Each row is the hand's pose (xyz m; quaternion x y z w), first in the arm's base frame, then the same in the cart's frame.
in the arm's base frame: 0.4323 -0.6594 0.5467 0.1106 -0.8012 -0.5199 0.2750
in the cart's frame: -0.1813 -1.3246 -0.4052 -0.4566 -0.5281 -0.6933 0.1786
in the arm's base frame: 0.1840 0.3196 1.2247 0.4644 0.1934 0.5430 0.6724
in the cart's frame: 0.8712 -1.0980 0.1612 0.7247 0.0450 -0.0449 0.6861
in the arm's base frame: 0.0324 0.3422 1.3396 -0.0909 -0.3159 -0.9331 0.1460
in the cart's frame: 0.8919 -1.0393 0.3424 0.5072 0.0276 0.8206 0.2620
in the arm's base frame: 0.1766 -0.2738 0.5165 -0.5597 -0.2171 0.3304 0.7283
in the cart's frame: 0.0892 -0.9599 -0.3112 -0.3493 0.3047 0.0234 0.8858
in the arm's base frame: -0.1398 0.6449 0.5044 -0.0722 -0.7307 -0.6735 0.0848
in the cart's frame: 0.8305 -0.3375 -0.2256 0.6365 0.4161 0.6477 0.0475
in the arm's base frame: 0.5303 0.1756 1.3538 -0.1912 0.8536 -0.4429 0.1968
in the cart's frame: 0.8763 -1.4811 0.0588 -0.1846 -0.8889 0.2738 0.3176
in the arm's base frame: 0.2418 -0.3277 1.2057 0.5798 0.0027 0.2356 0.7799
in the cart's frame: 0.2963 -1.4008 0.1837 0.6342 -0.0892 -0.4033 0.6536
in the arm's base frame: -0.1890 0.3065 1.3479 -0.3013 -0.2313 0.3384 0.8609
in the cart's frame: 0.8049 -0.8967 0.4922 -0.1341 0.1990 -0.1221 0.9631
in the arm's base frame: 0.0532 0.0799 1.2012 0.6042 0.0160 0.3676 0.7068
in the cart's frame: 0.6130 -1.0898 0.2527 0.6915 -0.1323 -0.2677 0.6578
